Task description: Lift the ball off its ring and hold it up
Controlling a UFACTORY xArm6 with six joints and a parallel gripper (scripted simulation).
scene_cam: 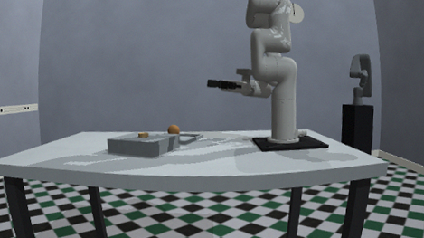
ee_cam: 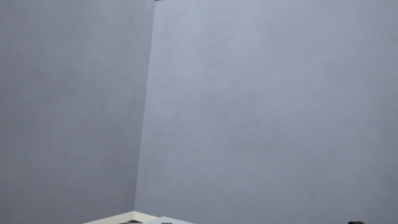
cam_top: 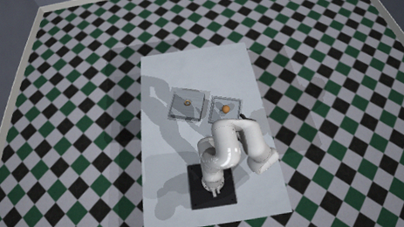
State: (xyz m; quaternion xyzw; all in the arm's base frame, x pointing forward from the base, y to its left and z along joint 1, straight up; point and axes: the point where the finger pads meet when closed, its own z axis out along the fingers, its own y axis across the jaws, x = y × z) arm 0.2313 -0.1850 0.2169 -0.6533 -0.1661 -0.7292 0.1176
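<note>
Right now my hand is 170 mm short of the ball, 10 mm to the left of it and 190 mm above it. From my hand the other things lie so: grey block 280 mm ahead, 220 mm to the left, 190 mm below; grey tray 170 mm ahead, 10 mm to the right, 220 mm below.
</note>
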